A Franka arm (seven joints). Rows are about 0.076 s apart.
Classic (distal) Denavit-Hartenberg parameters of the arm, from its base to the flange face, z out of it. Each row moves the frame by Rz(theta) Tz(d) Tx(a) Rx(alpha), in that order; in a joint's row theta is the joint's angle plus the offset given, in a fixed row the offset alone. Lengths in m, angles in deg.
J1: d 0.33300  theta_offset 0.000  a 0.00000  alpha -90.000
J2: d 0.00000  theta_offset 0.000  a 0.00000  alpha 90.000
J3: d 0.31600  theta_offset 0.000  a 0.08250  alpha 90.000
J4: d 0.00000  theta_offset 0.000  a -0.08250  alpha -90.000
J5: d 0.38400  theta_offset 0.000  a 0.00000  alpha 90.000
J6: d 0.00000  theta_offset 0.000  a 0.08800  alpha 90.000
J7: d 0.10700  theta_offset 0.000  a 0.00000  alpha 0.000
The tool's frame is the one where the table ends.
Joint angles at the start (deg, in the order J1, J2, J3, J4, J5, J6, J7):
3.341 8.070 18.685 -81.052 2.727 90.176 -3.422
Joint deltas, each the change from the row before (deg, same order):
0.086 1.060 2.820 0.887 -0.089 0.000 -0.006
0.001 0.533 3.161 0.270 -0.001 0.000 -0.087
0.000 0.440 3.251 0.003 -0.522 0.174 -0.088
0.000 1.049 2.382 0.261 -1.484 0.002 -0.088
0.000 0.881 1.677 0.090 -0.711 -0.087 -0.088
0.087 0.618 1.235 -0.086 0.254 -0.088 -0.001
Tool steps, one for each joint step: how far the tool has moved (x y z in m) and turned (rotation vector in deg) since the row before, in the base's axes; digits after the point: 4 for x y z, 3 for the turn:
-0.0056 0.0256 -0.0018 0.627 0.233 2.833
-0.0109 0.0272 -0.0010 0.604 0.311 3.189
-0.0126 0.0265 -0.0016 0.165 0.054 3.258
-0.0055 0.0172 -0.0060 -0.739 0.055 2.381
-0.0041 0.0123 -0.0061 -0.300 0.491 1.725
-0.0049 0.0109 -0.0052 0.333 0.921 1.314

